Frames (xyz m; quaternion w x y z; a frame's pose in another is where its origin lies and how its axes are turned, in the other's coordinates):
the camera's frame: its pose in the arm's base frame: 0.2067 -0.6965 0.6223 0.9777 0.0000 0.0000 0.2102
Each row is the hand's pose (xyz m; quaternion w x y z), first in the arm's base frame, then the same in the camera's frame.
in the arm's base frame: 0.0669 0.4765 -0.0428 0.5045 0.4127 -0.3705 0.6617
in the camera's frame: 0.3546 1.1268 -0.6651 0.6323 0.3256 -0.4490 0.5409
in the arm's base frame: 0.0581 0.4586 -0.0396 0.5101 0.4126 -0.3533 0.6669
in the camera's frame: 0.3393 1.1141 -0.6619 0.6389 0.3291 -0.4321 0.5448
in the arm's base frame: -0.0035 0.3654 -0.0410 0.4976 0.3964 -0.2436 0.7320
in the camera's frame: 0.2448 1.0545 -0.6633 0.6404 0.3364 -0.3215 0.6111
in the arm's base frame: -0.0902 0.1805 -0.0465 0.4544 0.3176 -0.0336 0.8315
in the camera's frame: 0.0898 0.9215 -0.6688 0.6191 0.3035 -0.0996 0.7175
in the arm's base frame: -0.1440 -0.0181 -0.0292 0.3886 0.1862 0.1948 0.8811
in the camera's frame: -0.0409 0.7626 -0.6515 0.5651 0.2230 0.1513 0.7797
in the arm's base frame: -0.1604 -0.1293 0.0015 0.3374 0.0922 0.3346 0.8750
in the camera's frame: -0.1015 0.6680 -0.6208 0.5138 0.1605 0.3078 0.7846
